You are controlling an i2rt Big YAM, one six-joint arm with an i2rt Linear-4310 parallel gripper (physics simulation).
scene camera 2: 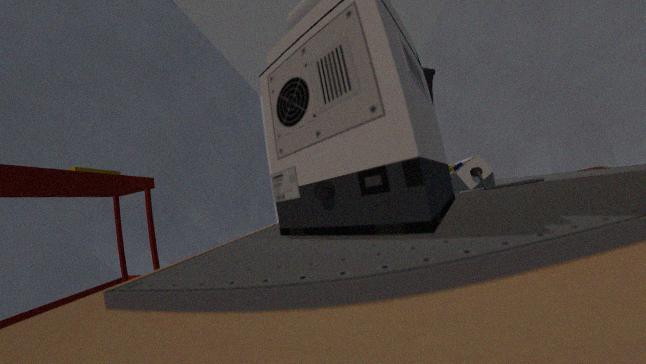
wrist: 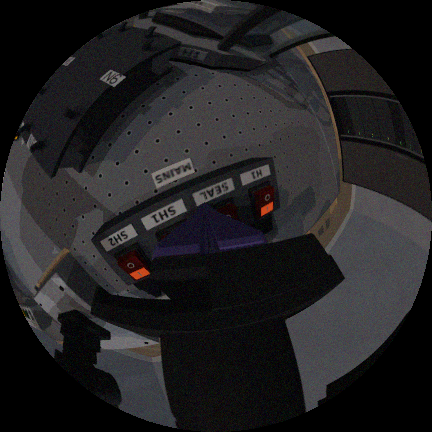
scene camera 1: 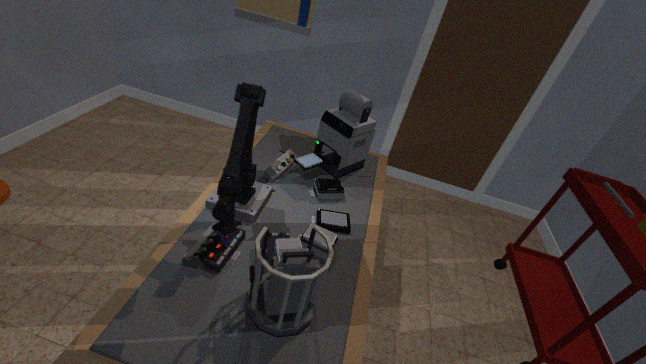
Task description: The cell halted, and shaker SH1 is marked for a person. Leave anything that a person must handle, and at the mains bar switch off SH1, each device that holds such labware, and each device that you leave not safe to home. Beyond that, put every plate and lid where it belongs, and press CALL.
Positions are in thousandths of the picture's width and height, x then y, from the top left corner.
Scene:
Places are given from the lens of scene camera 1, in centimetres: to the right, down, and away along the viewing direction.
round plate hotel (scene camera 1: 437, 823): -12, 36, 98

